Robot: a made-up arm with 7 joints. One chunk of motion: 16 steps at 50 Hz.
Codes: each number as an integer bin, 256 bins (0 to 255) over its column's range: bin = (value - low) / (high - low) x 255, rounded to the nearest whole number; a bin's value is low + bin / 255 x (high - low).
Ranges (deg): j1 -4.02..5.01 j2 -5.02..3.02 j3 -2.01..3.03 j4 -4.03..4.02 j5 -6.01..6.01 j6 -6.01..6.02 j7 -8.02..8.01
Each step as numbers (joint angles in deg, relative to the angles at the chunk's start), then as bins.
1 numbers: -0.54 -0.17 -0.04 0.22 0.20 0.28 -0.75
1 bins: 98 154 100 135 132 133 116
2 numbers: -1.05 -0.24 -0.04 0.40 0.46 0.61 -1.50
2 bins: 84 152 100 140 137 140 104
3 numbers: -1.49 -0.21 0.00 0.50 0.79 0.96 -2.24
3 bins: 71 153 102 143 144 148 92
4 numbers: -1.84 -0.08 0.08 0.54 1.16 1.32 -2.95
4 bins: 62 157 106 145 152 155 81
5 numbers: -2.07 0.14 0.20 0.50 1.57 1.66 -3.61
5 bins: 55 164 112 143 161 163 70
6 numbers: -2.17 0.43 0.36 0.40 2.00 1.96 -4.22
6 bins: 52 173 120 140 170 169 60
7 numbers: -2.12 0.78 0.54 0.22 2.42 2.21 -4.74
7 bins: 54 184 129 135 179 174 52
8 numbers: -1.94 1.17 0.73 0.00 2.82 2.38 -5.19
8 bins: 59 196 139 128 187 178 45
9 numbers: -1.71 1.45 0.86 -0.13 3.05 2.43 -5.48
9 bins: 65 205 145 124 192 179 40
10 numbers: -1.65 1.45 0.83 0.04 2.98 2.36 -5.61
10 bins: 67 205 144 129 191 177 38
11 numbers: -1.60 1.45 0.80 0.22 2.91 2.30 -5.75
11 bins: 68 205 142 135 189 176 36
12 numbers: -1.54 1.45 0.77 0.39 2.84 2.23 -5.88
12 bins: 70 205 141 140 188 175 34
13 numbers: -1.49 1.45 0.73 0.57 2.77 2.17 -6.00
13 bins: 71 205 139 146 186 173 32
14 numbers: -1.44 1.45 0.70 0.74 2.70 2.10 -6.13
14 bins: 73 205 137 151 185 172 30
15 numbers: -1.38 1.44 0.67 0.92 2.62 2.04 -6.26
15 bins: 75 205 136 157 183 171 28
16 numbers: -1.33 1.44 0.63 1.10 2.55 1.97 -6.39
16 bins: 76 205 134 163 182 169 26
